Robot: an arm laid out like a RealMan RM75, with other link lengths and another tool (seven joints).
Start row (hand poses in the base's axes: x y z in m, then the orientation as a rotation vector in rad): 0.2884, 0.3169, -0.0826, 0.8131, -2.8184, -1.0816
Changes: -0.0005, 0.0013, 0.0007, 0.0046, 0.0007, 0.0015; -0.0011, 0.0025, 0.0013, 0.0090, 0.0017, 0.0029; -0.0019, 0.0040, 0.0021, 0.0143, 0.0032, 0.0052; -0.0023, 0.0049, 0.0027, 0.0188, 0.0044, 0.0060; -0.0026, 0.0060, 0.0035, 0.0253, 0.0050, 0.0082; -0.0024, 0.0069, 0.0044, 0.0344, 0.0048, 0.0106; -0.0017, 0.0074, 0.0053, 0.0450, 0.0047, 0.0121; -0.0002, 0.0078, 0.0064, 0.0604, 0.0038, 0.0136; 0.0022, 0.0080, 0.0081, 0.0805, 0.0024, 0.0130; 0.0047, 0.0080, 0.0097, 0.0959, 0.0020, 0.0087; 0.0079, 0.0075, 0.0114, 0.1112, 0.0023, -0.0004; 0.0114, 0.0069, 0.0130, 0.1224, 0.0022, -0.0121; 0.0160, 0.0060, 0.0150, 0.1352, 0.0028, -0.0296; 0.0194, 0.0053, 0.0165, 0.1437, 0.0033, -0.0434; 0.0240, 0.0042, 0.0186, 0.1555, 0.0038, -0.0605; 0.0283, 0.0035, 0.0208, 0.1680, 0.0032, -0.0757; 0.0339, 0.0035, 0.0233, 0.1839, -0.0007, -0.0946; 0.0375, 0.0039, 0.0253, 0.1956, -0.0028, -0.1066; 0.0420, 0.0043, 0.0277, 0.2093, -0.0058, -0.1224; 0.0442, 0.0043, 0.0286, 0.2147, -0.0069, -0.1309
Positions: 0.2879, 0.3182, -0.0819, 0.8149, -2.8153, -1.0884; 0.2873, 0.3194, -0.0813, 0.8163, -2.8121, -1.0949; 0.2865, 0.3209, -0.0805, 0.8186, -2.8076, -1.1026; 0.2861, 0.3218, -0.0799, 0.8191, -2.8046, -1.1094; 0.2858, 0.3229, -0.0791, 0.8220, -2.8004, -1.1188; 0.2860, 0.3238, -0.0782, 0.8260, -2.7958, -1.1321; 0.2867, 0.3243, -0.0773, 0.8288, -2.7912, -1.1477; 0.2882, 0.3247, -0.0762, 0.8325, -2.7855, -1.1704; 0.2906, 0.3249, -0.0745, 0.8342, -2.7798, -1.2004; 0.2931, 0.3249, -0.0729, -0.8272, 2.7687, 1.2201; 0.2963, 0.3244, -0.0712, -0.8122, 2.7570, 1.2388; 0.2998, 0.3238, -0.0696, -0.7939, 2.7486, 1.2515; 0.3044, 0.3229, -0.0676, -0.7665, 2.7398, 1.2659; 0.3078, 0.3222, -0.0661, -0.7452, 2.7340, 1.2751; 0.3124, 0.3211, -0.0640, -0.7187, 2.7254, 1.2878; 0.3167, 0.3204, -0.0618, -0.6954, 2.7151, 1.3006; 0.3223, 0.3204, -0.0593, -0.6676, 2.6993, 1.3144; 0.3259, 0.3208, -0.0573, -0.6498, 2.6881, 1.3252; 0.3304, 0.3212, -0.0549, -0.6266, 2.6744, 1.3369; 0.3326, 0.3212, -0.0540, -0.6141, 2.6691, 1.3412
